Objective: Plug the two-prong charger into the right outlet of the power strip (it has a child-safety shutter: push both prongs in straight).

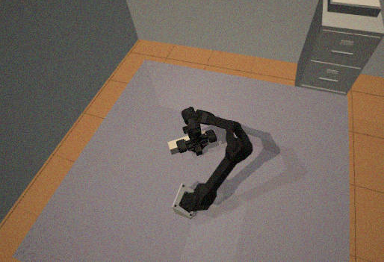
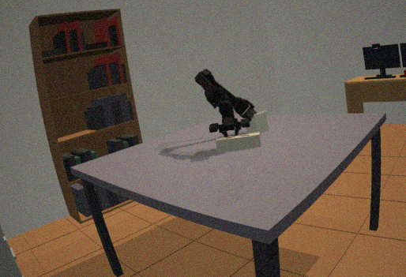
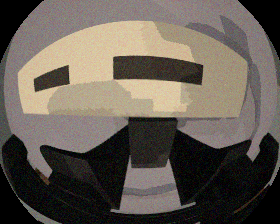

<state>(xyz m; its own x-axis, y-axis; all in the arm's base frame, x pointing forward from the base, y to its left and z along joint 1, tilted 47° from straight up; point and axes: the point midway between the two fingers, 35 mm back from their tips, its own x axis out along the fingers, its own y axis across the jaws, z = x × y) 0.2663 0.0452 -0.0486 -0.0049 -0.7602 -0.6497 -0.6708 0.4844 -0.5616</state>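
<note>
The dark charger is 1 cm ahead of my gripper tip, 1 cm to the left of it and 1 cm above it.
</note>
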